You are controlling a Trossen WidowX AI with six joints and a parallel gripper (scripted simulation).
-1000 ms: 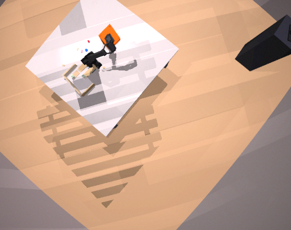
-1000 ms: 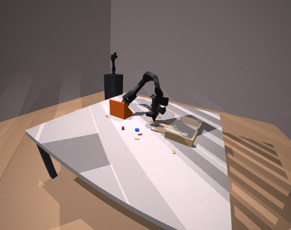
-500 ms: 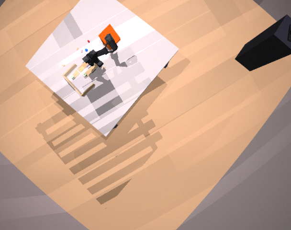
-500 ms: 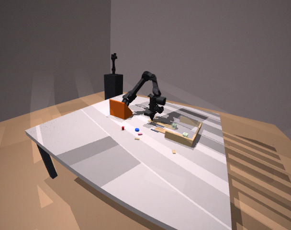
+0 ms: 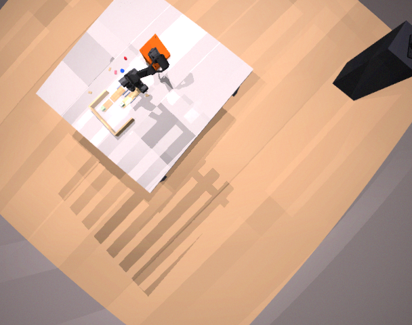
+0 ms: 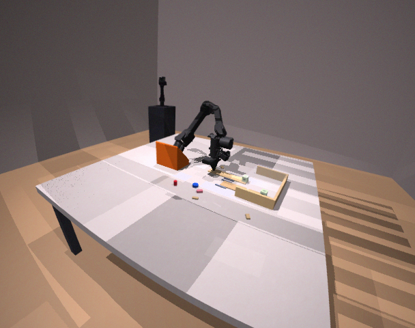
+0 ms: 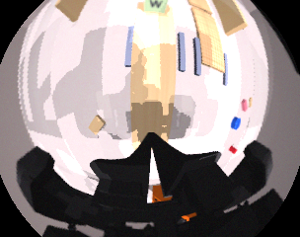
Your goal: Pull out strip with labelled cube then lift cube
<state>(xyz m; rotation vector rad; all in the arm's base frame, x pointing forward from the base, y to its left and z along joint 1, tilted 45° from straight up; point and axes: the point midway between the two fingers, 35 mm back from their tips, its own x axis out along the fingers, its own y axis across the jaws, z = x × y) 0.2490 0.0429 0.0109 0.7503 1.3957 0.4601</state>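
Right now the tan strip is 9 cm ahead of my gripper tip and 2 cm to the right of it. Round my gripper tip: red cylinder 11 cm behind, 25 cm to the right, 1 cm above; pink block 3 cm ahead, 25 cm to the right; blue disc 2 cm behind, 21 cm to the right.
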